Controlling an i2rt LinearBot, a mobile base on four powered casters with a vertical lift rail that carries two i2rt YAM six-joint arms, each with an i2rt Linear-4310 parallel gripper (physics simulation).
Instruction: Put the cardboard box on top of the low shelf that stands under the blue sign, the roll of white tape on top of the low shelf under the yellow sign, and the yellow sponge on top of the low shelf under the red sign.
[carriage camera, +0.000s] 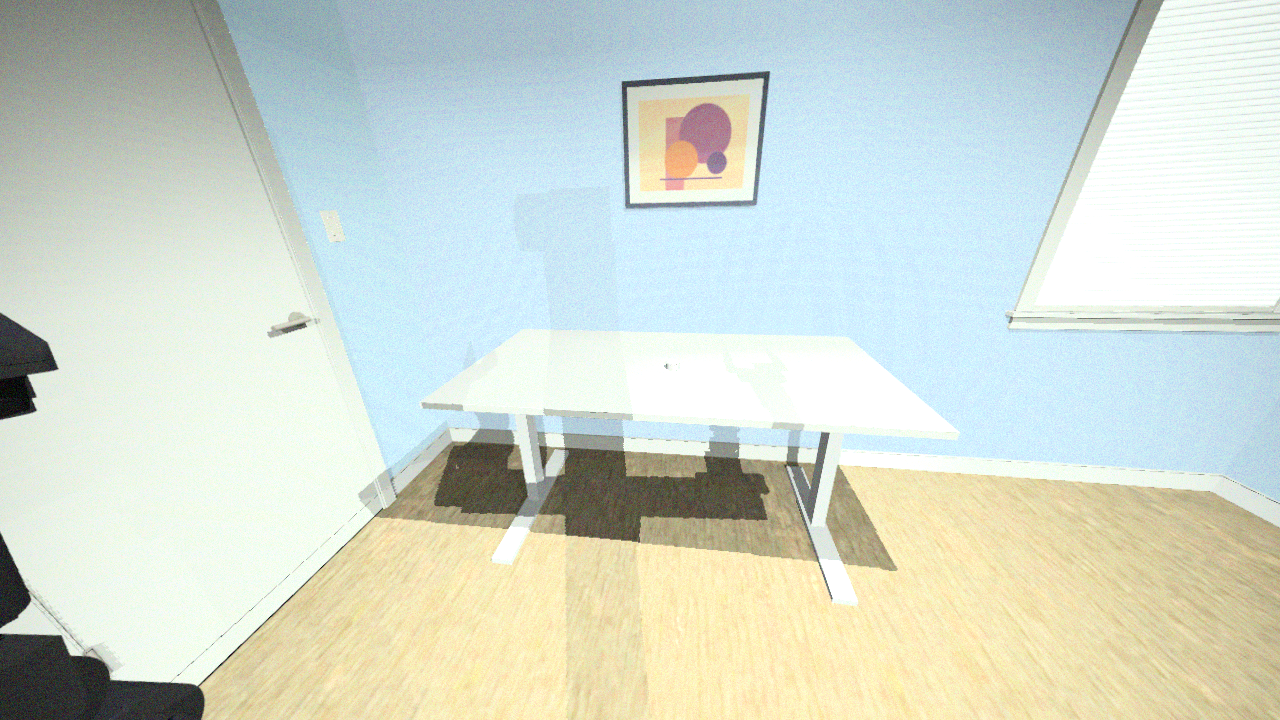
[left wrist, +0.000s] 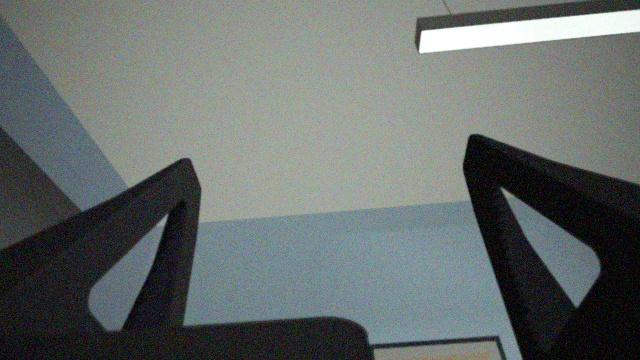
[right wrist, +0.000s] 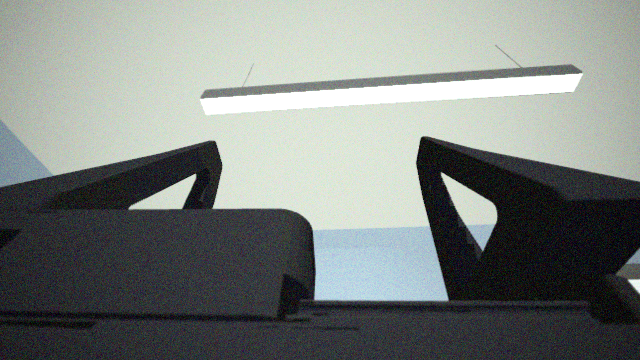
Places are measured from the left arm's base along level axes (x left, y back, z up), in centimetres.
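Pixels of known places: left gripper, fingertip midpoint: (left wrist: 329, 162); right gripper, fingertip midpoint: (right wrist: 317, 151).
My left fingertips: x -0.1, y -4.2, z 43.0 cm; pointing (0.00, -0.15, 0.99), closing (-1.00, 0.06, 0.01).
Observation:
Behind a point stands the place of what it marks.
A small whitish object (carriage camera: 671, 366) {y -114.7, x -38.6, z -12.0 cm} with a dark spot lies near the middle of the white table top (carriage camera: 554, 376) {y -109.2, x 3.1, z -13.6 cm} in the carriage camera. It is too small to tell for sure whether it is the roll of white tape. The cardboard box, the yellow sponge, the low shelves and the coloured signs do not show. My left gripper (left wrist: 329, 162) {y -4.2, x -0.1, z 43.0 cm} is open and empty, with ceiling and blue wall behind its fingers. My right gripper (right wrist: 317, 151) {y -3.0, x -69.8, z 43.6 cm} is open and empty, with ceiling and a hanging light behind it. Black parts of my left arm (carriage camera: 71, 685) {y -1.8, x -4.0, z 18.6 cm} show at the left edge of the carriage view.
The white table stands on two legs (carriage camera: 530, 456) {y -122.5, x 22.2, z -58.4 cm} (carriage camera: 825, 483) {y -111.8, x -99.5, z -60.8 cm} ahead, near the blue wall. A door (carriage camera: 134, 358) {y -72.8, x 96.5, z 7.9 cm} is at the left, a window (carriage camera: 1172, 179) {y -150.0, x -213.9, z 44.8 cm} at the right. A framed picture (carriage camera: 695, 138) {y -160.9, x -48.2, z 66.0 cm} hangs above the table. A ceiling light (left wrist: 525, 32) {y -43.4, x -53.4, z 122.1 cm} (right wrist: 390, 95) {y -40.7, x -90.7, z 122.1 cm} hangs overhead.

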